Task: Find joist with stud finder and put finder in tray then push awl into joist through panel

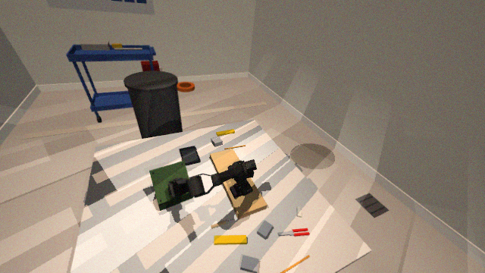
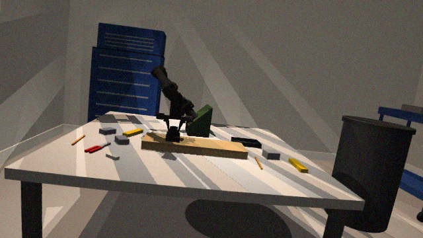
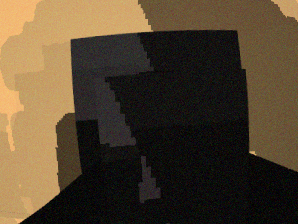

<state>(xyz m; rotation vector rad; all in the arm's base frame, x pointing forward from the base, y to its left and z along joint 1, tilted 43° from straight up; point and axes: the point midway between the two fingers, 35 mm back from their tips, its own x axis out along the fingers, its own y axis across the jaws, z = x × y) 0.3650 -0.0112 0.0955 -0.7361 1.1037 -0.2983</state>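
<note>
The black tray is 270 mm behind my gripper tip, 410 mm to the left of it and 50 mm below it. Also, from my gripper tip: awl (150 mm behind, 150 mm to the right, 60 mm below); stud finder (20 mm behind, 20 mm above).
</note>
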